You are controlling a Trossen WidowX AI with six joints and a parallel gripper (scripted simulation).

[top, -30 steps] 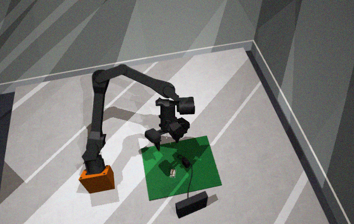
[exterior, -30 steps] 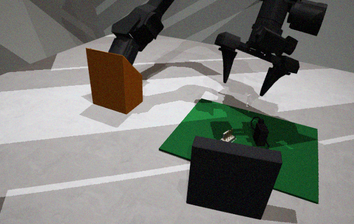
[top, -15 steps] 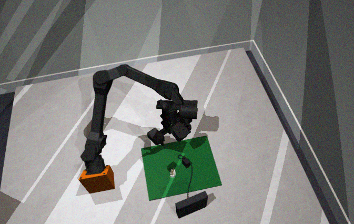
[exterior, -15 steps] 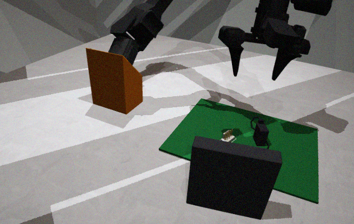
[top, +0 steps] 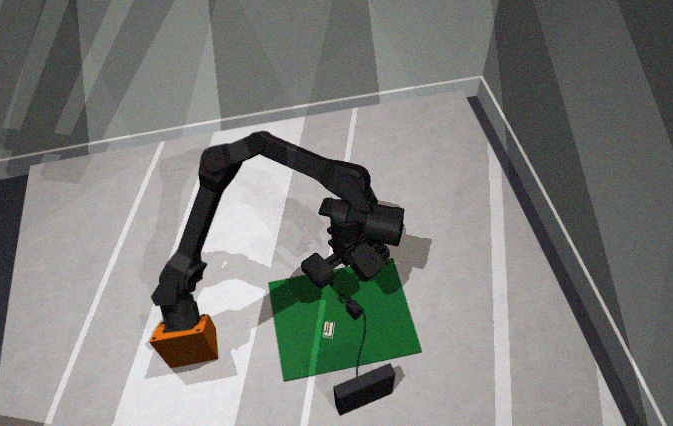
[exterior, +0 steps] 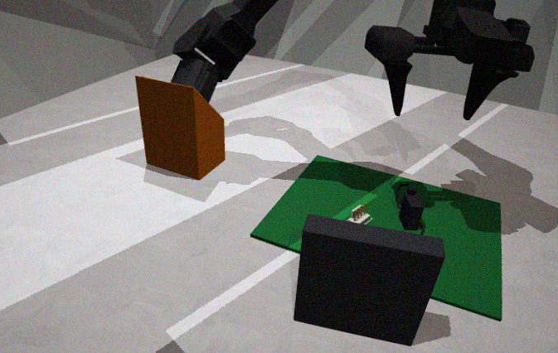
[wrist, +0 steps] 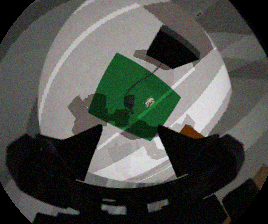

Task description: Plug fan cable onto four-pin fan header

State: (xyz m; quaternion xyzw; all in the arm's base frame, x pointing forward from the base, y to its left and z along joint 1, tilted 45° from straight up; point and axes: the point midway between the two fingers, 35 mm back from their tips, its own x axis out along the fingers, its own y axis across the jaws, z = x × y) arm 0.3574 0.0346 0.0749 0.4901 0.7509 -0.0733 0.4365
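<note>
Now: the black plug 130 mm below my gripper tip, 30 mm to the right of it and 10 mm ahead of it. Round my gripper tip: green board: 160 mm below, 30 mm to the right, 20 mm behind; black fan box: 210 mm to the right, 90 mm below, 10 mm ahead.
</note>
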